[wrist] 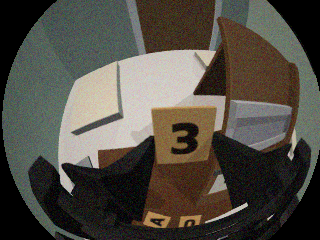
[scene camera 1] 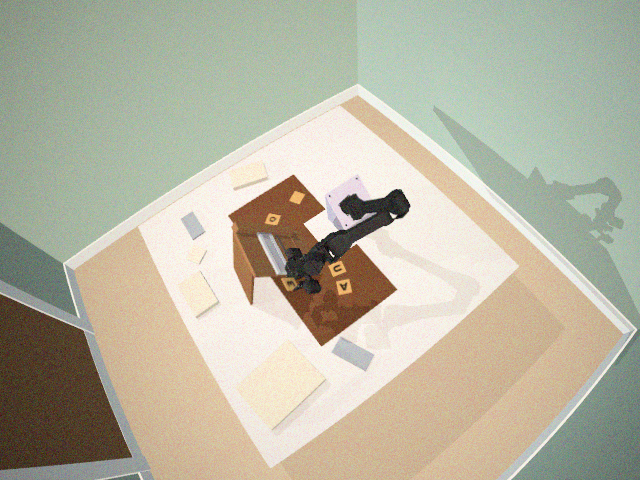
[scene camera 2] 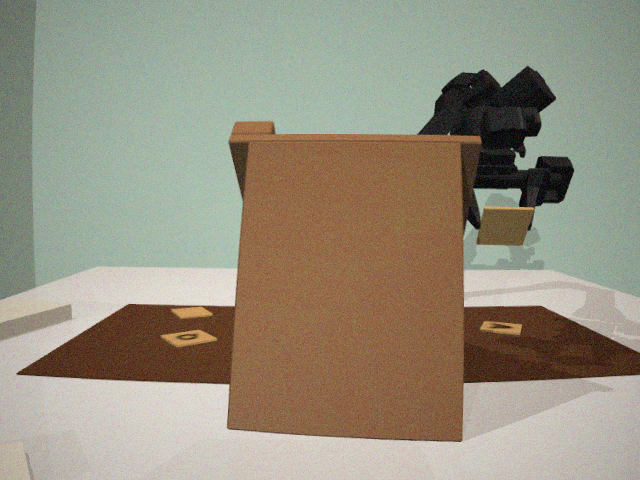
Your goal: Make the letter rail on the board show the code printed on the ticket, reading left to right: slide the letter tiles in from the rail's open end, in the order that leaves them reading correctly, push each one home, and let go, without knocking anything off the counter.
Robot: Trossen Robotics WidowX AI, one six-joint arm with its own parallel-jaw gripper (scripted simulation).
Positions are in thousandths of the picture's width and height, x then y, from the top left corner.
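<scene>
Gripper visible in scene camera 1 (454, 593), scene camera 2 (788, 474) and the wrist view (577, 577).
</scene>
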